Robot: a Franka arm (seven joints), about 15 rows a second.
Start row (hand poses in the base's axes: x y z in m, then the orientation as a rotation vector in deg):
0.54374, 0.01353, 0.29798, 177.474, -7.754, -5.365
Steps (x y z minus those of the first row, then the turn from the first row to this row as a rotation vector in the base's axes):
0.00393, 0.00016, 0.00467, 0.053, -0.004, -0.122
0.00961, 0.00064, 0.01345, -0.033, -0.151, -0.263
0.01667, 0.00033, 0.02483, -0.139, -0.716, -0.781
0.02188, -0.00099, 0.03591, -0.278, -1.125, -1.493
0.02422, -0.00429, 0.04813, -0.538, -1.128, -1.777
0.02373, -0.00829, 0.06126, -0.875, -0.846, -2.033
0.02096, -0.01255, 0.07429, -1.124, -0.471, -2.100
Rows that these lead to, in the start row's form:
0.54767, 0.01369, 0.30265, 177.522, -7.943, -5.368
0.55335, 0.01417, 0.31143, 177.444, -8.167, -5.136
0.56041, 0.01386, 0.32281, 177.362, -8.988, -4.269
0.56562, 0.01254, 0.33389, 177.216, -10.103, -3.646
0.56796, 0.00924, 0.34611, 176.940, -10.540, -3.627
0.56747, 0.00524, 0.35924, 176.566, -10.922, -4.040
0.56470, 0.00098, 0.37227, 176.283, -11.009, -4.597

